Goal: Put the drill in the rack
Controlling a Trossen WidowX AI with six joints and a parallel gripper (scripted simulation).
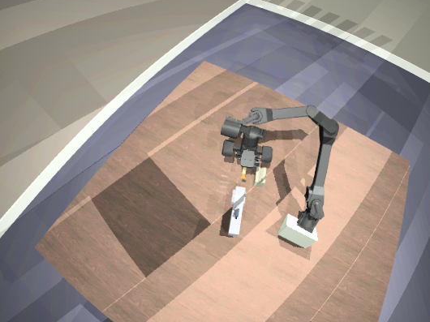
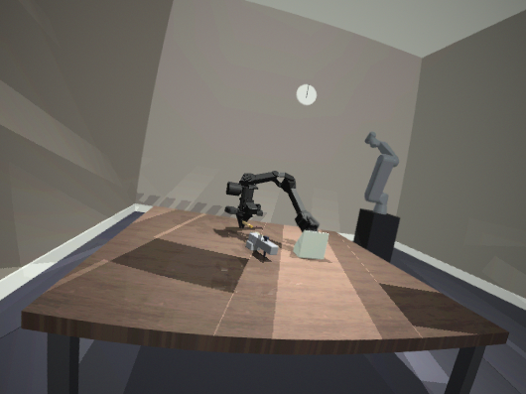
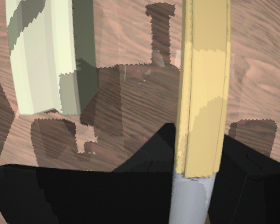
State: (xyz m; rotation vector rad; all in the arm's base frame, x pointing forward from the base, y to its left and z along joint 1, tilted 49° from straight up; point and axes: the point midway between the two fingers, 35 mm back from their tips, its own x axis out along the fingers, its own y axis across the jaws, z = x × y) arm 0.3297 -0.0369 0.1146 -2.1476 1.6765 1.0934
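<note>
My gripper tip is now 4 cm to the right of the drill, 3 cm below it and 2 cm past it. Round my gripper tip: rack (8 cm behind, 4 cm below); then key (21 cm to the left, 9 cm behind).
</note>
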